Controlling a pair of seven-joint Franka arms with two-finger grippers.
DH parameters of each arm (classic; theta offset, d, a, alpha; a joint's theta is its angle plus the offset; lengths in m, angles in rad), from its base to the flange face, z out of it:
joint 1: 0 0.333 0 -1.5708
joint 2: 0 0 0 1.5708
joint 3: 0 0.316 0.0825 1.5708
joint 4: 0 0 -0.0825 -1.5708
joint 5: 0 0.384 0 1.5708
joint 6: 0 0 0.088 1.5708
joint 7: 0 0.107 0 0
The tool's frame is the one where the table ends.
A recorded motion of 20 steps. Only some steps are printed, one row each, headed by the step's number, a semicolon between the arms.
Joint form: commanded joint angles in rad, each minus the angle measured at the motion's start. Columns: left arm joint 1, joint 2, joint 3, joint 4, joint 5, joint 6, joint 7; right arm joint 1, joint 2, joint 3, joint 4, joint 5, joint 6, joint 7.
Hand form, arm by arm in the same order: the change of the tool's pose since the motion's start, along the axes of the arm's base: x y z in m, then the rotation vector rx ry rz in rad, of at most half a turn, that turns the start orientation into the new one. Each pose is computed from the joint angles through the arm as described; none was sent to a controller.
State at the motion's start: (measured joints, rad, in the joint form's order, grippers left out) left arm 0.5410 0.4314 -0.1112 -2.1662 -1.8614 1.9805 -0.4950; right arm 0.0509 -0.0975 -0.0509 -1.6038 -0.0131 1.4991 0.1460
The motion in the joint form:
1: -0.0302 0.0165 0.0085 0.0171 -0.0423 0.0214 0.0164; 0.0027 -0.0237 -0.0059 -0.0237 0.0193 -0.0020 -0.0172
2: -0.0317 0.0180 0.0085 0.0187 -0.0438 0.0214 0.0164; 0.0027 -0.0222 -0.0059 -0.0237 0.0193 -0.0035 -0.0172
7: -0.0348 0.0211 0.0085 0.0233 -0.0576 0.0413 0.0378; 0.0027 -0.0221 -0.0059 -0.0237 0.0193 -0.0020 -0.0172
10: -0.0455 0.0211 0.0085 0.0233 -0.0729 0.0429 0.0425; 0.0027 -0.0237 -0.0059 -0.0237 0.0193 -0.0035 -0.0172
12: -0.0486 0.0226 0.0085 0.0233 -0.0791 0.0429 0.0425; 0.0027 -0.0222 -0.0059 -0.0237 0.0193 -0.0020 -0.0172
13: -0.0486 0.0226 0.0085 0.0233 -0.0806 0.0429 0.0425; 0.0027 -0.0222 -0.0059 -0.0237 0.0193 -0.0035 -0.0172
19: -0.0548 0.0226 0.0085 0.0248 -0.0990 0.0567 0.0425; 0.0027 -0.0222 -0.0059 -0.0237 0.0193 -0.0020 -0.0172
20: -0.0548 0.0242 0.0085 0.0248 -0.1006 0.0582 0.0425; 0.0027 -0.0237 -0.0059 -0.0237 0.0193 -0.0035 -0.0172
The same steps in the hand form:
1: 0.0082 -0.0059 -0.0039 0.0069 -0.0035 0.0220; -0.0079 0.0000 0.0009 0.0213 0.0020 0.0154
2: 0.0089 -0.0064 -0.0042 0.0061 -0.0039 0.0218; -0.0075 0.0000 0.0000 0.0213 0.0050 0.0154
7: 0.0101 -0.0050 -0.0054 0.0282 -0.0077 0.0365; -0.0073 0.0000 0.0001 0.0212 0.0036 0.0154
10: 0.0124 -0.0100 -0.0051 0.0253 -0.0120 0.0389; -0.0080 0.0000 0.0008 0.0213 0.0035 0.0154
12: 0.0129 -0.0116 -0.0058 0.0215 -0.0116 0.0411; -0.0074 0.0000 0.0002 0.0212 0.0035 0.0154
13: 0.0130 -0.0115 -0.0057 0.0208 -0.0118 0.0424; -0.0075 0.0000 0.0000 0.0213 0.0050 0.0154
19: 0.0144 -0.0125 -0.0058 0.0205 -0.0069 0.0583; -0.0074 0.0000 0.0002 0.0212 0.0035 0.0154
20: 0.0142 -0.0124 -0.0068 0.0199 -0.0046 0.0604; -0.0080 0.0000 0.0008 0.0213 0.0035 0.0154

